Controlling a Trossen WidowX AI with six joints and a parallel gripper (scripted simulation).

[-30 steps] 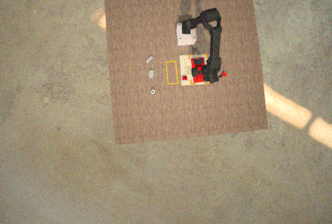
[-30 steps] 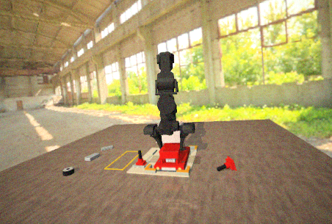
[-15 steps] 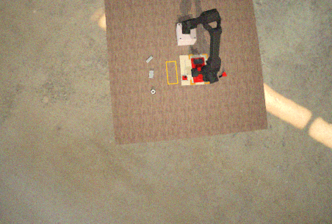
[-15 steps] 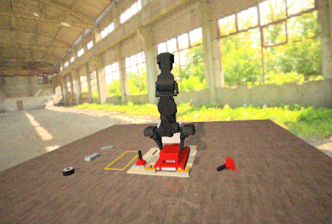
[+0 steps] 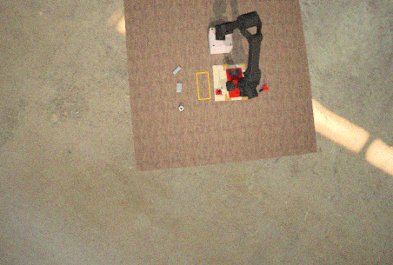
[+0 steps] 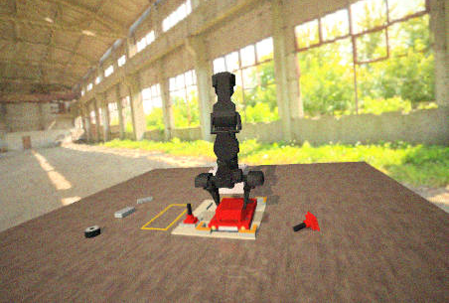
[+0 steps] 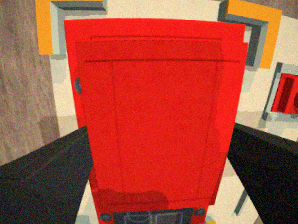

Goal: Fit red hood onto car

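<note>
Right now my gripper tip is 2 cm above the engine block. Round my gripper tip: red hood 1 cm above.
</note>
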